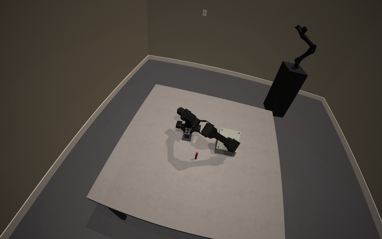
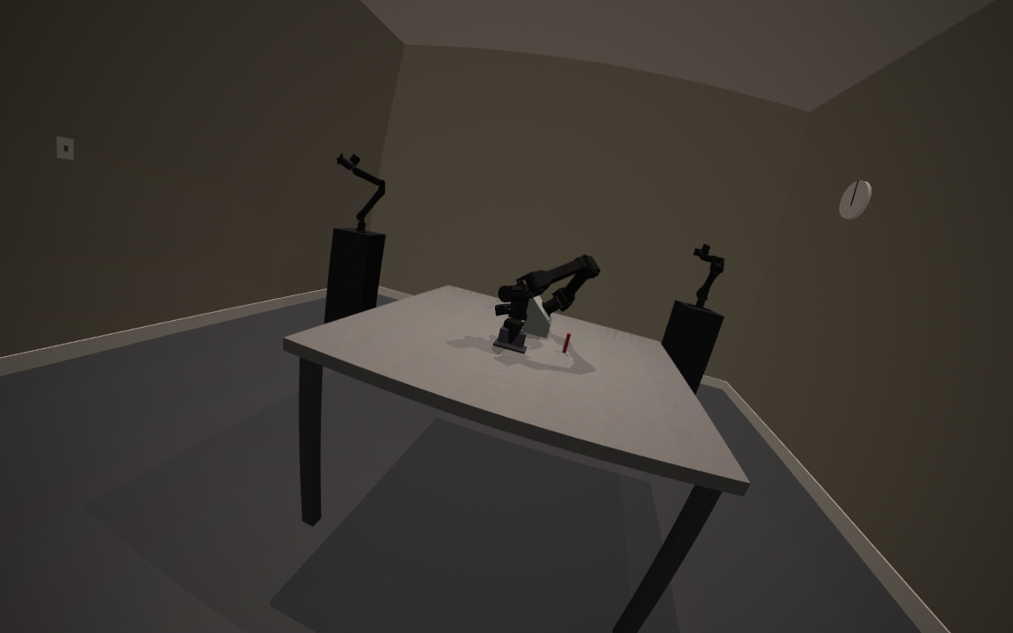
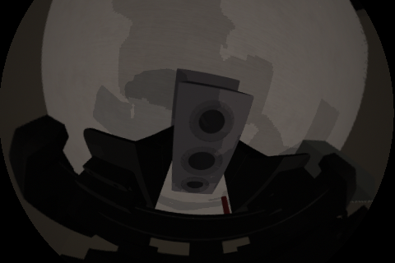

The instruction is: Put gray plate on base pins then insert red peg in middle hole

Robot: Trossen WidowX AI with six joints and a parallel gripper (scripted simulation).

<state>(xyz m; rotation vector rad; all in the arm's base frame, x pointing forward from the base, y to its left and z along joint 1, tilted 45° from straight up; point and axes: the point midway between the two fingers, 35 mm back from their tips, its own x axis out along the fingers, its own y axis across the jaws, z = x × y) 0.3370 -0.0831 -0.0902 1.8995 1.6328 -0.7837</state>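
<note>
My gripper tip is now 1 cm above the dark base. Round my gripper tip: red peg 21 cm to the left, 8 cm behind, 2 cm above; gray plate 3 cm above.
</note>
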